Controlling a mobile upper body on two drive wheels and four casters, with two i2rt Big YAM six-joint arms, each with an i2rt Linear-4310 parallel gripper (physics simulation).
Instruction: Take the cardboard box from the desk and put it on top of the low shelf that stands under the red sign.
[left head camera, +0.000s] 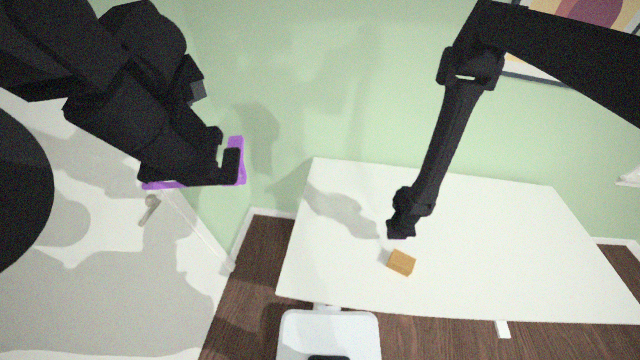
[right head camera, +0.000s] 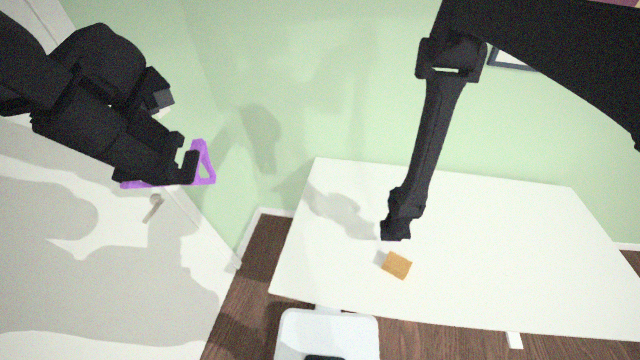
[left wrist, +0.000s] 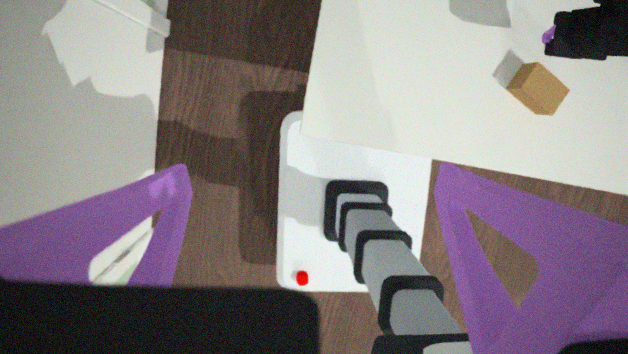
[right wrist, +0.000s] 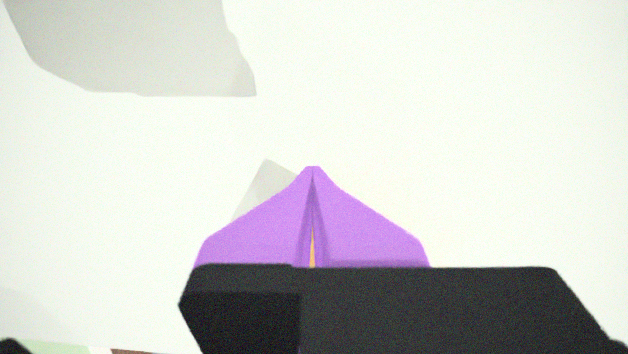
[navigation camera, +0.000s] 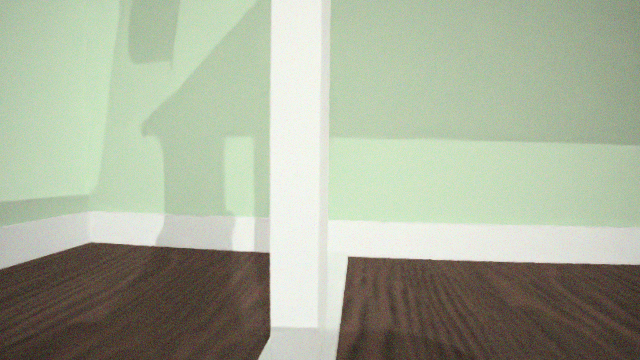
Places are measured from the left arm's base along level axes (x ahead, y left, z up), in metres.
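Where they show: left gripper, fingertip midpoint: (left head camera: 217, 181) (right head camera: 191, 181) (left wrist: 313, 177); right gripper, fingertip midpoint: (left head camera: 392, 237) (right head camera: 389, 239) (left wrist: 543, 38) (right wrist: 312, 177).
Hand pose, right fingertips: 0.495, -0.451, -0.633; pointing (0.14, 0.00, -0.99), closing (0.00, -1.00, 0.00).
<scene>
Things, the pixels of their top centre, and the offset from my right fingertips, as dx, dy, dz. "spot": a spot on its surface instead. Level surfaces: height alone.
- small cardboard box, top centre: (left wrist: 546, 89) (right head camera: 398, 262) (left head camera: 403, 260) -0.090, -0.024, -0.007
- white desk, surface height: dz -0.057
- white door with a handle, surface spot: (left head camera: 149, 210) (right head camera: 153, 208) spot: -0.029, +0.915, +0.156
- white desk leg, surface spot: (navigation camera: 297, 175) spot: +0.113, +0.253, -0.556
The small cardboard box (left head camera: 401, 262) (right head camera: 397, 265) (left wrist: 538, 89) lies on the white desk (left head camera: 500, 260) (right head camera: 500, 270) (left wrist: 400, 60), near its front left part. A sliver of the box also shows between the finger bases in the right wrist view. My right gripper (right wrist: 312, 177) is shut with nothing between its purple fingers. It hangs above the desk, just behind the box and apart from it. My left gripper (left wrist: 313, 177) is wide open and empty, left of the desk's corner. The low shelf and the red sign do not show.
My robot's white base (left head camera: 327, 335) (right head camera: 327, 332) (left wrist: 305, 200) stands at the desk's front left corner, partly under it. A white door with a handle (left head camera: 149, 210) (right head camera: 153, 207) is at the left. A green wall (left head camera: 310, 75) rises behind the desk. A white desk leg (navigation camera: 297, 175) stands ahead in the navigation view.
</scene>
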